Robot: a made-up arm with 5 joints.
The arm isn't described. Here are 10 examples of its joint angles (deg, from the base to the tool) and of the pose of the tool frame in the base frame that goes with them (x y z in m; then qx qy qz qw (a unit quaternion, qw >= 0)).
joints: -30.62 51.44 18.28 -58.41 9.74
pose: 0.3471 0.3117 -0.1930 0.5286 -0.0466 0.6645 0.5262
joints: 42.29 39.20 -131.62 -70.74 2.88
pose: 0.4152 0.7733 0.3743 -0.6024 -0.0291 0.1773 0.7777
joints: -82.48 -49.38 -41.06 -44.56 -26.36
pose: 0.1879 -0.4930 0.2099 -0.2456 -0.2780 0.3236 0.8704
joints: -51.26 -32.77 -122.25 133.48 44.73
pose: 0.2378 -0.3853 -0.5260 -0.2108 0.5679 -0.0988 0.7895
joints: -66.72 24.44 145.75 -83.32 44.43
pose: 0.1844 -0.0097 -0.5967 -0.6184 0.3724 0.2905 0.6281
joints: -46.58 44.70 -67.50 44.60 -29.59
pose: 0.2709 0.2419 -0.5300 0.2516 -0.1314 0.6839 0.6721
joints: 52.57 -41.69 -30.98 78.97 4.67
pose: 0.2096 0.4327 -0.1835 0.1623 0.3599 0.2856 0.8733
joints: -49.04 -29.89 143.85 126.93 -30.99
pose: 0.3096 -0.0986 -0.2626 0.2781 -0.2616 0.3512 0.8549
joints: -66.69 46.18 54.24 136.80 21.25
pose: 0.4280 -0.0766 -0.3561 -0.9751 -0.0996 -0.1923 0.0473
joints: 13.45 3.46 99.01 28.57 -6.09
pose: 0.3993 0.4098 -0.1117 -0.6887 0.1513 0.2788 0.6520
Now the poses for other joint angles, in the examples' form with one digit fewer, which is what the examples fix.
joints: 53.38 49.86 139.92 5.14 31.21
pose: 0.364 0.447 0.653 -0.174 -0.063 -0.047 0.982
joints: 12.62 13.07 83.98 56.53 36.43
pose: 0.434 0.379 -0.082 -0.584 0.216 -0.078 0.779
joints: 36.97 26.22 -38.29 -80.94 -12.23
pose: 0.508 0.488 0.028 -0.912 0.384 -0.009 0.143
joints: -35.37 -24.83 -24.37 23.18 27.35
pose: 0.305 -0.242 -0.361 -0.063 0.347 0.109 0.929
